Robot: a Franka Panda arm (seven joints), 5 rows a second.
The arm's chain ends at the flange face. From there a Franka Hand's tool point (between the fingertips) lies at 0.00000 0.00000 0.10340 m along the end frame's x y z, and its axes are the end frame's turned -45 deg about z.
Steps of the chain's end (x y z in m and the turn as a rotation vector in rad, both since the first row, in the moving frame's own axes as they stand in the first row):
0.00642, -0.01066, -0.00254, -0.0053, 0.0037, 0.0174
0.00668, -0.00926, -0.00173, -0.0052, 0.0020, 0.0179
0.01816, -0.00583, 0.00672, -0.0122, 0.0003, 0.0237
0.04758, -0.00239, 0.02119, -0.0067, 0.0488, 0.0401
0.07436, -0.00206, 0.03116, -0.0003, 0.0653, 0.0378
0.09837, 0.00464, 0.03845, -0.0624, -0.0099, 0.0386
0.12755, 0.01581, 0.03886, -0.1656, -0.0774, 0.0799
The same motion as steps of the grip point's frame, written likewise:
0.01195, -0.00234, -0.00254, -0.0064, -0.0011, 0.0174
0.01103, -0.00130, -0.00173, -0.0051, -0.0023, 0.0179
0.01608, 0.00962, 0.00671, -0.0088, -0.0084, 0.0237
0.03833, 0.03607, 0.02106, -0.0392, 0.0298, 0.0401
0.05869, 0.05601, 0.03094, -0.0464, 0.0460, 0.0378
0.06092, 0.07657, 0.03824, -0.0371, -0.0511, 0.0386
0.06111, 0.10707, 0.03714, -0.0624, -0.1718, 0.0799

